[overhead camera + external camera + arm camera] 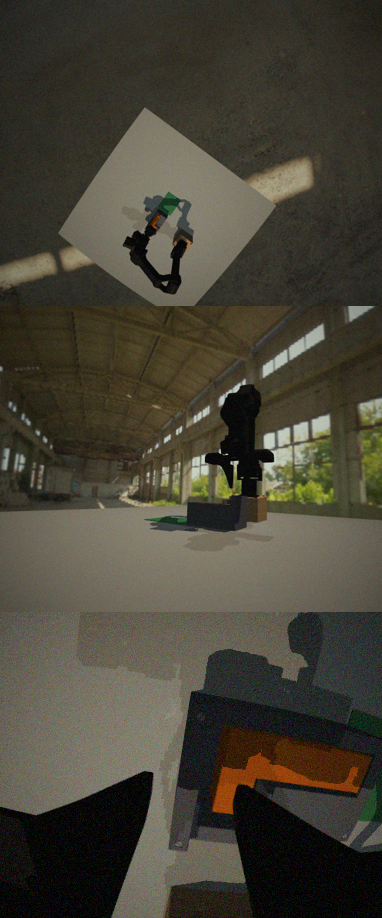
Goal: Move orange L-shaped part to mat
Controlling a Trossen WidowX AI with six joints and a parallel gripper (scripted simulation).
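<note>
The orange L-shaped part lies 60 mm to the right of my gripper tip, 60 mm below it and 10 mm behind it. Also, from my gripper tip: green mat 220 mm to the right, 120 mm below, 20 mm behind.
</note>
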